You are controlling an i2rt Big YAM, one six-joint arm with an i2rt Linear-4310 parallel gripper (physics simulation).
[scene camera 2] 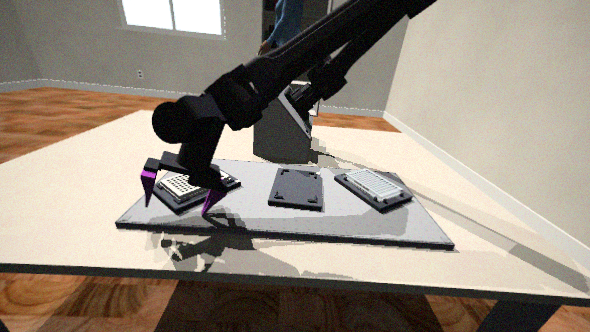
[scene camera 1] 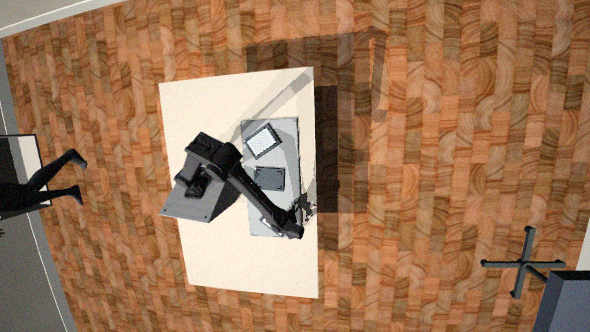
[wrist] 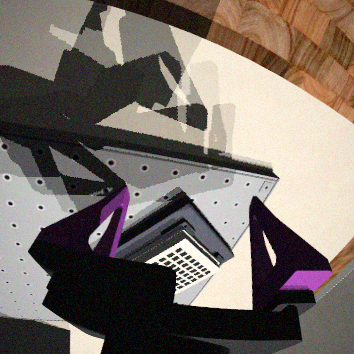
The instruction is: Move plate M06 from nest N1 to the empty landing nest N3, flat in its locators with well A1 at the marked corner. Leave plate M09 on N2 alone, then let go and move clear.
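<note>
A white plate with dark square wells (scene camera 2: 180, 186) (wrist: 187, 265) sits on the left dark nest (wrist: 200, 220) in scene camera 2. My gripper (scene camera 2: 175, 210) (wrist: 188, 196) is open, its purple fingers wide apart on either side of this plate and touching nothing that I can see. The middle nest (scene camera 1: 270, 179) (scene camera 2: 296, 187) is empty, with small corner locators. A pale, ribbed-looking plate (scene camera 1: 262, 141) (scene camera 2: 375, 184) sits on the right nest (scene camera 2: 384, 206) in scene camera 2. Plate labels and the marked corners cannot be read. The gripper hides part of the first plate.
The nests stand on a grey perforated board (scene camera 1: 260, 230) (scene camera 2: 320, 227) (wrist: 20, 250) on a cream table (scene camera 1: 250, 270) (scene camera 2: 65, 210). The arm's base (scene camera 2: 280, 137) stands behind the board. A person (scene camera 2: 287, 20) is in the background beyond the table.
</note>
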